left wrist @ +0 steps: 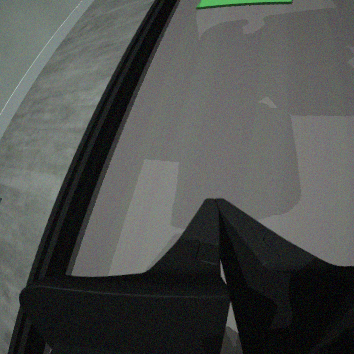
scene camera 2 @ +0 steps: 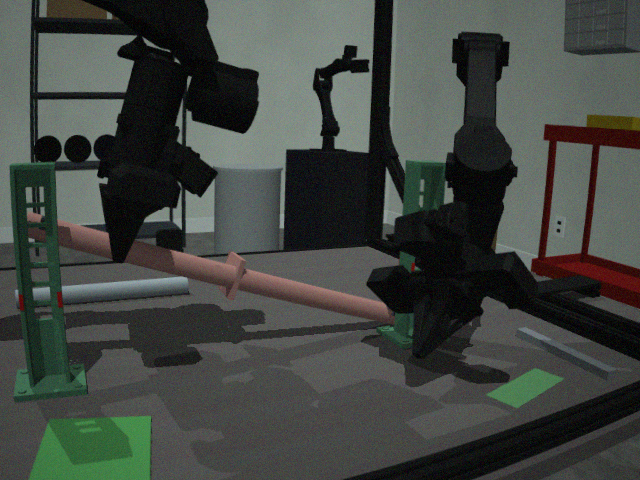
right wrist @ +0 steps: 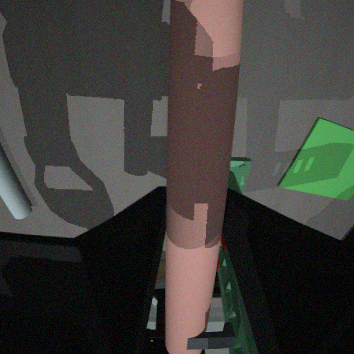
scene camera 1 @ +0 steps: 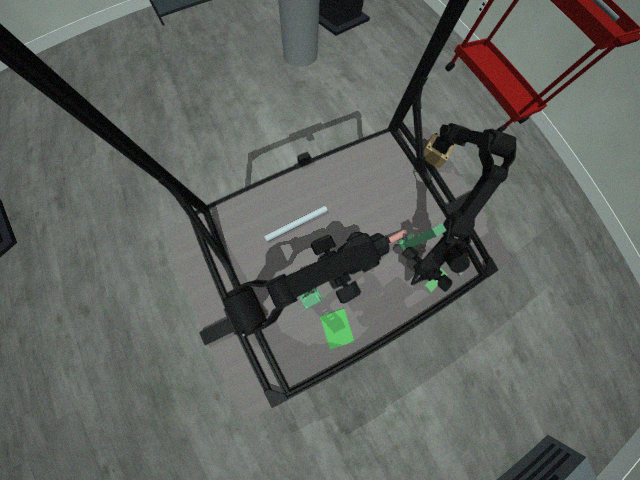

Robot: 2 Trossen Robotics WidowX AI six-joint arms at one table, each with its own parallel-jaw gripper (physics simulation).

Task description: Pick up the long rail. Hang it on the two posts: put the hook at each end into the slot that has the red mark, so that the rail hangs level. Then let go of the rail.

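Frame: origin at the left arm's base, x ahead, y left, z up, level; centimetres.
Where they show: left gripper, between the fingertips: (left wrist: 213,206) (scene camera 2: 417,356) (scene camera 1: 411,284); right gripper, between the fingertips: (scene camera 2: 116,259) (right wrist: 192,195); left arm's base, origin of its link: (scene camera 1: 441,145).
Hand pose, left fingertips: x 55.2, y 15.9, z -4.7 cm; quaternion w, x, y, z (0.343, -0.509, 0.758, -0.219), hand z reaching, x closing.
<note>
Each offset is from my left fingertips to the centre of the thing. "*": to the spot under its first point.
The long pink rail {dy -21.8, dx +2.4, dz +4.3 cm} (scene camera 1: 398,236) (scene camera 2: 310,294) (right wrist: 200,125) is off the table and tilted, its left end high in scene camera 2. My right gripper (scene camera 2: 119,258) (right wrist: 192,195) is shut on it near that high end. That end shows behind the left green post {dy -27.7, dx +22.8, dz +6.8 cm} (scene camera 1: 310,298) (scene camera 2: 46,335) (right wrist: 240,300), above its red marks {* dy -25.7, dx +21.9, dz +5.2 cm} (scene camera 2: 59,299). The rail's low end is beside the right green post {dy -7.0, dx -13.9, dz +6.8 cm} (scene camera 1: 423,237) (scene camera 2: 423,180), below its red mark {* dy -6.7, dx -11.8, dz +5.4 cm} (scene camera 2: 413,267); its hook is hidden. My left gripper (scene camera 1: 415,282) (scene camera 2: 419,353) (left wrist: 213,206) is shut and empty, in front of the right post, low over the table.
A pale rod {dy -46.7, dx +3.6, dz -2.7 cm} (scene camera 1: 295,223) (scene camera 2: 124,290) (right wrist: 12,195) lies on the table behind the left post. A large green patch {* dy -9.8, dx +27.1, dz -3.7 cm} (scene camera 1: 346,335) (scene camera 2: 103,449) (right wrist: 320,160) and a smaller one {dy +9.4, dx -8.1, dz -4.0 cm} (scene camera 2: 527,387) lie towards the front. A thin grey bar {dy +11.0, dx -19.1, dz -3.5 cm} (scene camera 2: 566,353) lies at the right. Black frame beams (scene camera 2: 516,441) edge the table.
</note>
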